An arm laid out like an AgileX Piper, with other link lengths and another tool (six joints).
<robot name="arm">
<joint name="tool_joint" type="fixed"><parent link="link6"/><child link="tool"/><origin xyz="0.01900 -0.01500 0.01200" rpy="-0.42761 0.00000 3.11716"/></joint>
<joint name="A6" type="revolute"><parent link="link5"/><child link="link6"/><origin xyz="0.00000 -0.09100 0.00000" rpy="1.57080 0.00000 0.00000"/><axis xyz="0 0 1"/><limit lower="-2.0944" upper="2.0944"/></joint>
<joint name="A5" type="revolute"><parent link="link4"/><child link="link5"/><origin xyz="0.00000 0.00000 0.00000" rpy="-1.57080 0.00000 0.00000"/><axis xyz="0 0 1"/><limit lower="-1.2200" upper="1.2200"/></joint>
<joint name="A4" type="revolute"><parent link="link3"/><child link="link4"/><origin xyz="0.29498 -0.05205 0.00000" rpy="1.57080 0.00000 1.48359"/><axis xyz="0 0 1"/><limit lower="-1.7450" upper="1.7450"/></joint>
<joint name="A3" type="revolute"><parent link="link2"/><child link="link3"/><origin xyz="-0.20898 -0.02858 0.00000"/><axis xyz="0 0 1"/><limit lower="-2.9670" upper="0.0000"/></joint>
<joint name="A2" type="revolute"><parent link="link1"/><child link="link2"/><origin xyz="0.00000 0.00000 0.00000" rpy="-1.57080 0.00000 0.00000"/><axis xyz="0 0 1"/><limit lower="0.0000" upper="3.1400"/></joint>
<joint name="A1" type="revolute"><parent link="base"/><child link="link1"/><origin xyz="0.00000 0.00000 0.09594"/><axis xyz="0 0 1"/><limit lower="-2.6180" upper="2.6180"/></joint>
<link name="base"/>
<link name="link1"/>
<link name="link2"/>
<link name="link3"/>
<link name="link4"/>
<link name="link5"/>
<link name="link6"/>
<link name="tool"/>
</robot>
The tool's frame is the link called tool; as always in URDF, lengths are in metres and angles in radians.
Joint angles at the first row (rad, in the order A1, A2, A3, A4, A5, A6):
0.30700, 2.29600, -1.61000, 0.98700, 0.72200, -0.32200
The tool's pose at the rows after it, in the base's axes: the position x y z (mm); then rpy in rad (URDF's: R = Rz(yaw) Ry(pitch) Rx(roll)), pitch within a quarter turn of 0, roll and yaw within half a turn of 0:
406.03 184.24 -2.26 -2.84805 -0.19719 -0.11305
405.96 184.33 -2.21 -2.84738 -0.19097 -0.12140
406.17 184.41 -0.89 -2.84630 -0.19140 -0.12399
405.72 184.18 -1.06 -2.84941 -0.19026 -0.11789
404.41 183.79 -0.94 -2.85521 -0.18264 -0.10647
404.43 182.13 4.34 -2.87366 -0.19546 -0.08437
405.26 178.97 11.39 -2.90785 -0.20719 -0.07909
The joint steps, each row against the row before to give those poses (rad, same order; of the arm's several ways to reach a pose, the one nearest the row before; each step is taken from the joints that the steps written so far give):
0.00000, -0.00002, 0.00002, -0.02799, 0.00300, 0.02499
0.00000, 0.00003, -0.00004, -0.00101, -0.00100, 0.01102
-0.00001, -0.00300, 0.00001, -0.00100, 0.00000, 0.00399
0.00001, -0.00001, 0.00001, -0.00499, 0.00399, -0.00001
0.00000, -0.00099, -0.00001, -0.01201, 0.01201, 0.00601
0.00000, -0.01499, -0.00002, -0.03501, 0.00901, 0.00902
0.00001, -0.02102, 0.00002, -0.06199, -0.00101, 0.04500

